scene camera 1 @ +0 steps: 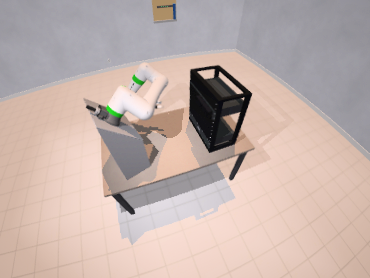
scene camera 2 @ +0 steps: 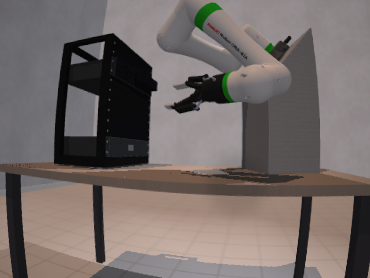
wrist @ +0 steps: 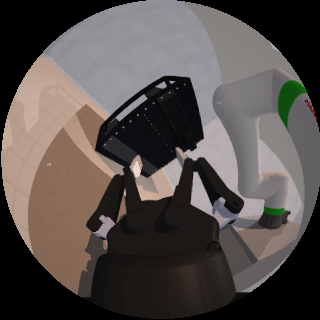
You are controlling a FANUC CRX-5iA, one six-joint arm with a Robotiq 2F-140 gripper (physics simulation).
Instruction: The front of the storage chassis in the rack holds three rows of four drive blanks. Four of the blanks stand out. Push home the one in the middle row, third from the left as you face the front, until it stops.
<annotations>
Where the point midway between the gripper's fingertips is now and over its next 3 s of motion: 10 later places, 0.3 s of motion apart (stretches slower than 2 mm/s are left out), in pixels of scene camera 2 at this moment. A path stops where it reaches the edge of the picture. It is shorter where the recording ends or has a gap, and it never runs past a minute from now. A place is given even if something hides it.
My gripper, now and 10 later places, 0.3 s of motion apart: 170, 97; 170, 97; 169, 97; 169, 97; 169, 97; 169, 97; 168, 97; 168, 97; 166, 97; 160, 98; 155, 98
</annotations>
